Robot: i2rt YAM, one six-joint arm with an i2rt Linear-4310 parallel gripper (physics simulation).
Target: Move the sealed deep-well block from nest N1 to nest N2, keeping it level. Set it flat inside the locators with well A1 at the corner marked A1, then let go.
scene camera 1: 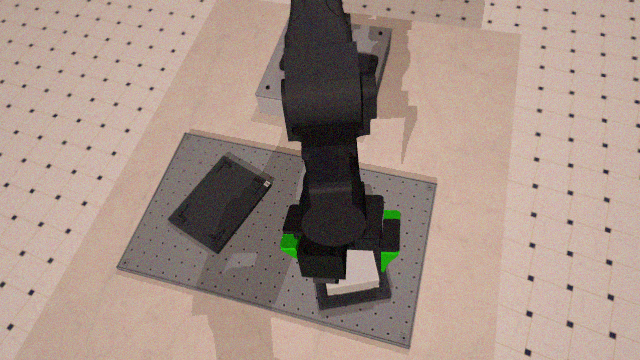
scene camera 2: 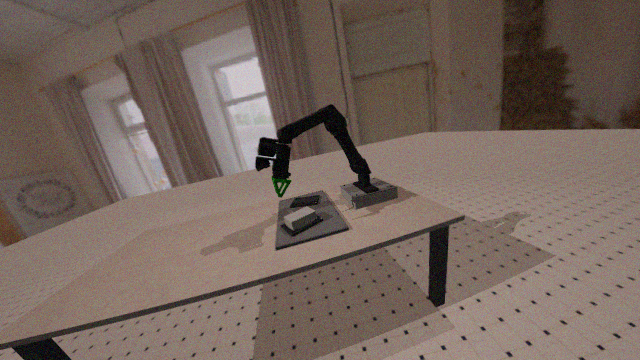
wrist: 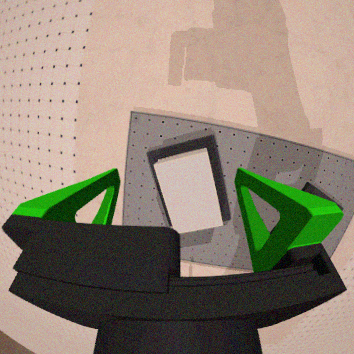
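Where they show: gripper, fingertip midpoint: [scene camera 1: 346,266] [scene camera 2: 278,195] [wrist: 176,174]; arm's base, origin of the base link: [scene camera 2: 364,187].
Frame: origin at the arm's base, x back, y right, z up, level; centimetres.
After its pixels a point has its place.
The deep-well block [scene camera 1: 362,270] {x -41.3, y -16.8, z 0.5 cm} [scene camera 2: 300,218] {x -38.1, y -17.7, z 0.2 cm} [wrist: 190,192] {x -38.8, y -13.3, z 0.5 cm}, with a pale top, sits in the dark nest N1 [scene camera 1: 350,302] {x -45.7, y -15.9, z -3.8 cm} [wrist: 219,175] {x -41.3, y -8.7, z -3.7 cm}. The arm hides part of it in scene camera 1. My gripper [scene camera 1: 340,252] {x -44.6, y -15.1, z 11.9 cm} [scene camera 2: 281,195] {x -44.6, y -15.1, z 11.9 cm} [wrist: 176,174] {x -44.6, y -15.1, z 11.9 cm}, with green fingers, is open and empty, above the board and higher than the block. In the wrist view the block shows between and below the fingertips. Nest N2 [scene camera 1: 215,205] {x -34.8, y 12.7, z -3.7 cm} [scene camera 2: 306,201] {x -33.1, y 9.9, z -3.7 cm} is a dark, empty plate with corner locators, turned at an angle. A small white mark [scene camera 1: 267,184] {x -28.3, y 4.6, z -3.7 cm} is at one corner; its lettering is unreadable.
Both nests stand on a grey perforated board [scene camera 1: 150,240] {x -43.9, y 22.3, z -4.9 cm} [scene camera 2: 285,242] {x -45.9, y -24.6, z -4.9 cm} [wrist: 145,130] {x -46.7, y -23.0, z -4.9 cm} on the table [scene camera 1: 460,125] {x -4.8, y -28.9, z -6.2 cm} [scene camera 2: 200,270] {x -78.9, y -26.4, z -6.2 cm}. The arm's grey base block [scene camera 1: 270,103] {x -10.8, y 9.7, z -2.2 cm} [scene camera 2: 375,200] {x 0.2, y -10.9, z -4.2 cm} stands behind the board. Arm shadows fall across the board and table.
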